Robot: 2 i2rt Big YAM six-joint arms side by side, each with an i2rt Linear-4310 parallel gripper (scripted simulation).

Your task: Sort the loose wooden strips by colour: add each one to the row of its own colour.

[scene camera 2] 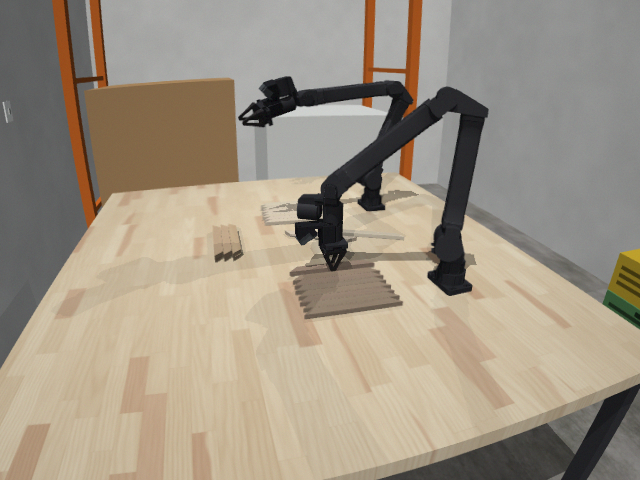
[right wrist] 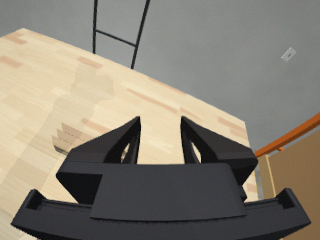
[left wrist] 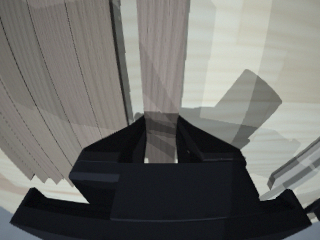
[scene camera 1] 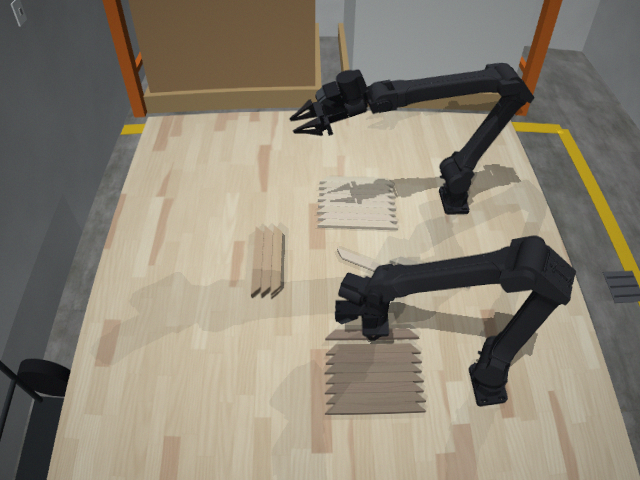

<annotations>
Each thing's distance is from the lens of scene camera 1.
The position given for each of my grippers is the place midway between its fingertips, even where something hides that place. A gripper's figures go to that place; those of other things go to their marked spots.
my right gripper point(scene camera 1: 291, 125): 138 cm
dark brown strip point(scene camera 1: 338, 334): 139 cm
</annotations>
